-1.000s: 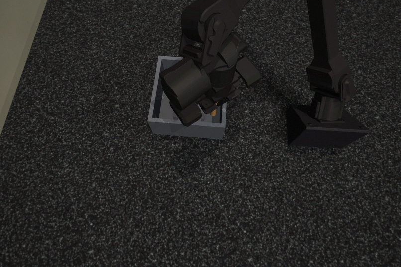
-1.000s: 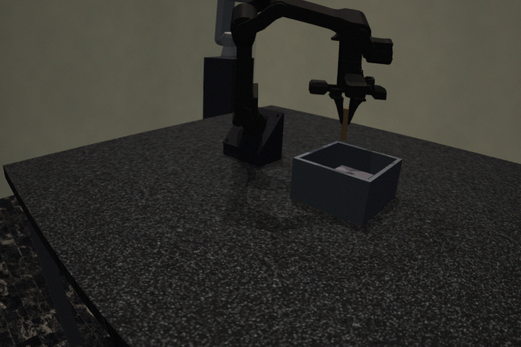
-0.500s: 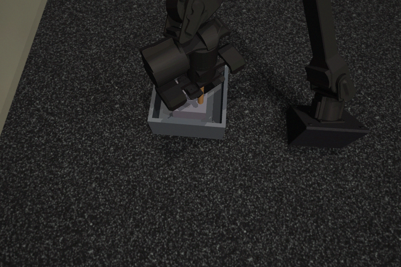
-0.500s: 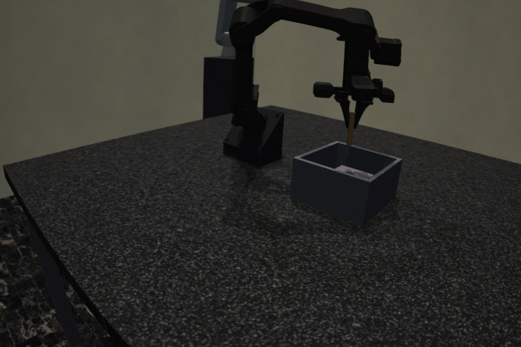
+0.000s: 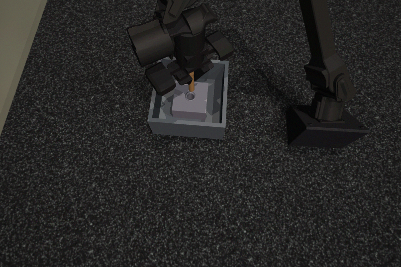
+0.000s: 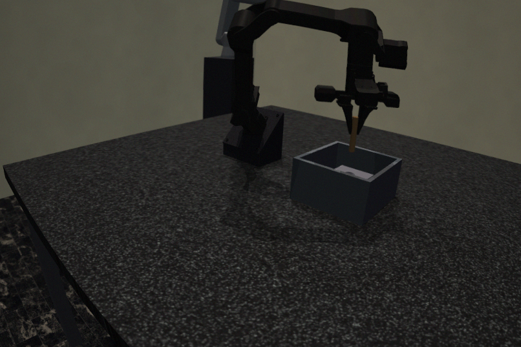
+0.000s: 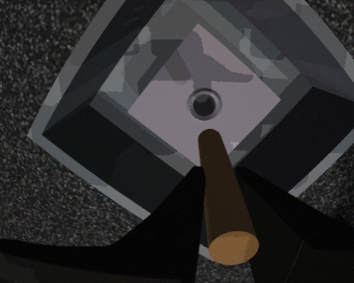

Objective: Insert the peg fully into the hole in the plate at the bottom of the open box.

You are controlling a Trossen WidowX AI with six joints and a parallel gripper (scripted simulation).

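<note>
The plate lies 10 mm to the right of my hand and 140 mm below it. From my hand the other things lie so: box: 10 mm to the right, 160 mm below; peg: 40 mm below.
</note>
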